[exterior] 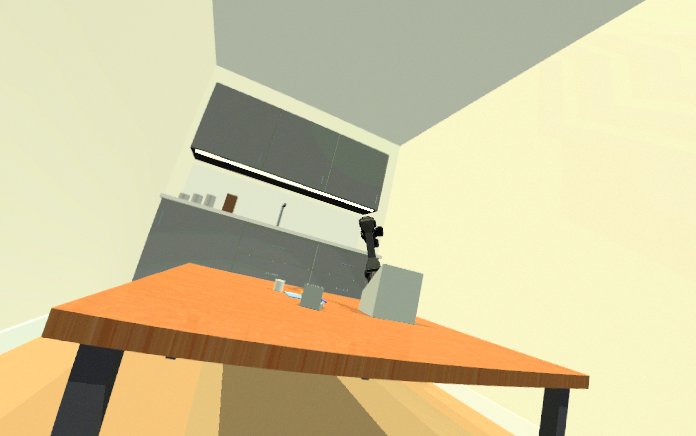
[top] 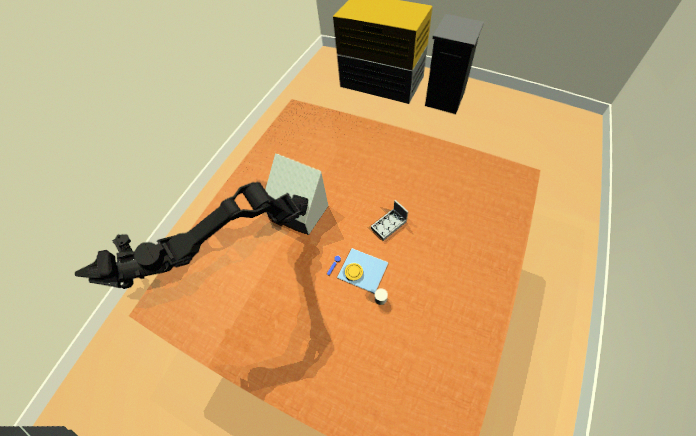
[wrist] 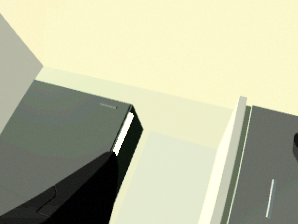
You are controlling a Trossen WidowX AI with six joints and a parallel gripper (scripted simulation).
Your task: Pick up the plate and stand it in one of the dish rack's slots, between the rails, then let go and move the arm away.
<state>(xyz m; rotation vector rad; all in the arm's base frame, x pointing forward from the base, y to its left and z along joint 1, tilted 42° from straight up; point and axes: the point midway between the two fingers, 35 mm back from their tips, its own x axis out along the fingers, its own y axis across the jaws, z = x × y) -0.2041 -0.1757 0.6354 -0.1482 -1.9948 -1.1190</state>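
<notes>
My gripper tip is 53 cm short of the yellow plate, 45 cm to the right of it and 46 cm above it. From my gripper tip the other things lie so: light blue mat: 55 cm ahead, 47 cm to the left, 48 cm below; then blue spoon: 44 cm ahead, 45 cm to the left, 48 cm below; then white cup: 65 cm ahead, 39 cm to the left, 46 cm below.
</notes>
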